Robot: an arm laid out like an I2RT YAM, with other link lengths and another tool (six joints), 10 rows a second.
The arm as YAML. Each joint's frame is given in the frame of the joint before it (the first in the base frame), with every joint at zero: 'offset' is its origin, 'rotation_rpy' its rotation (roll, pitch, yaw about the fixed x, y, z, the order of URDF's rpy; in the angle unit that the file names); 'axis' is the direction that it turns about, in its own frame. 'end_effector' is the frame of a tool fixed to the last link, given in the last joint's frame.
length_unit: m
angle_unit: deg
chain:
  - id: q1
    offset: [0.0, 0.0, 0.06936]
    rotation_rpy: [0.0, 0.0, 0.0]
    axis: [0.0, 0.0, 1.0]
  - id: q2
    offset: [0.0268, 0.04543, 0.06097]
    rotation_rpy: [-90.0, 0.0, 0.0]
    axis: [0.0, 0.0, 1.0]
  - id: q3
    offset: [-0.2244, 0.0, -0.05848]
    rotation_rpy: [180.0, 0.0, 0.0]
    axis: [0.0, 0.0, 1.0]
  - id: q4
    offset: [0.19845, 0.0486, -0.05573]
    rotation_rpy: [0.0, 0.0, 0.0]
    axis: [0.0, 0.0, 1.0]
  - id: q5
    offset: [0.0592, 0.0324, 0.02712]
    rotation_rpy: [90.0, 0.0, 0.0]
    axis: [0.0, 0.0, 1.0]
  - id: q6
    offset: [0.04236, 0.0, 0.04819]
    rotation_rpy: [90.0, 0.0, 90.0]
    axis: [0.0, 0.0, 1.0]
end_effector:
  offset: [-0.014, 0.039, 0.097]
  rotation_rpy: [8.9, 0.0, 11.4]
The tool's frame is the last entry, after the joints.
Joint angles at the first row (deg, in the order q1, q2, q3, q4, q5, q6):
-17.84, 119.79, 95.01, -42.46, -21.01, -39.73
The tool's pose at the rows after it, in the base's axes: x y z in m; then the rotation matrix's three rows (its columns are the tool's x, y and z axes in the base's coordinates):
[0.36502 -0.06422 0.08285], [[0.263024 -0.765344 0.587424], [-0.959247 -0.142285 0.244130], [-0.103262 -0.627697 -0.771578]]
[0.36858 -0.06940 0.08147], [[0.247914 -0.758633 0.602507], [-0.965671 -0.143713 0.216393], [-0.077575 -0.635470 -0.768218]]
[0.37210 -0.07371 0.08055], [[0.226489 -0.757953 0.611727], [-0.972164 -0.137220 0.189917], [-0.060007 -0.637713 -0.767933]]
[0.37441 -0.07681 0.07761], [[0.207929 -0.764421 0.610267], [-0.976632 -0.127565 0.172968], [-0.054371 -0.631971 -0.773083]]
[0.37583 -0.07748 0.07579], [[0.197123 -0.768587 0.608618], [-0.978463 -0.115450 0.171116], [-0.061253 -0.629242 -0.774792]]
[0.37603 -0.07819 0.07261], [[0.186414 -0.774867 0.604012], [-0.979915 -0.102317 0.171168], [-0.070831 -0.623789 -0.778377]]
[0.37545 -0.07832 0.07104], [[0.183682 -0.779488 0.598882], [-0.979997 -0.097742 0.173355], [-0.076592 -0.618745 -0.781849]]
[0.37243 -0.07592 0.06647], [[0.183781 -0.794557 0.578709], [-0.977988 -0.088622 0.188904], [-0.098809 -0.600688 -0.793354]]
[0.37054 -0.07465 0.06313], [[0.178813 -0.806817 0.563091], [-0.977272 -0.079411 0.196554], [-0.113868 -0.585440 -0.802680]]
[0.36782 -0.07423 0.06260], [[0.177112 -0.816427 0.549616], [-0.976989 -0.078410 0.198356], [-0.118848 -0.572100 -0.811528]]
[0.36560 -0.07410 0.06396], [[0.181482 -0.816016 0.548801], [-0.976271 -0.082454 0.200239], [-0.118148 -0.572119 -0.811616]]
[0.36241 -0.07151 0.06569], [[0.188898 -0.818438 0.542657], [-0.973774 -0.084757 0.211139], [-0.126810 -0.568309 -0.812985]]
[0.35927 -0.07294 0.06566], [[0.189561 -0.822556 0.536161], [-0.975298 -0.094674 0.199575], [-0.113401 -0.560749 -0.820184]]
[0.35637 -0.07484 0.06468], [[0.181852 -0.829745 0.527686], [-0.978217 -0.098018 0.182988], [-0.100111 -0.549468 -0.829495]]
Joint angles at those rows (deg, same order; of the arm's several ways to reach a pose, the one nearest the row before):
-18.02, 120.32, 95.01, -41.31, -20.57, -38.85
-18.19, 120.41, 94.75, -39.64, -19.34, -38.50
-18.28, 120.85, 95.19, -38.76, -18.11, -37.70
-18.37, 121.81, 95.97, -38.58, -17.23, -37.00
-18.46, 122.52, 96.59, -38.67, -17.23, -36.39
-18.63, 123.22, 96.85, -38.67, -17.31, -35.86
-18.72, 123.57, 97.03, -38.93, -17.40, -35.77
-18.72, 124.45, 97.30, -39.99, -17.93, -35.68
-18.72, 125.24, 97.74, -40.87, -18.11, -35.42
-18.72, 125.42, 98.00, -41.92, -17.93, -35.51
-18.81, 124.81, 97.38, -42.01, -18.02, -35.86
-18.72, 124.19, 96.86, -42.62, -18.46, -36.12
-18.72, 123.66, 96.16, -42.72, -17.58, -36.56
-18.72, 123.40, 95.63, -42.80, -16.44, -36.56

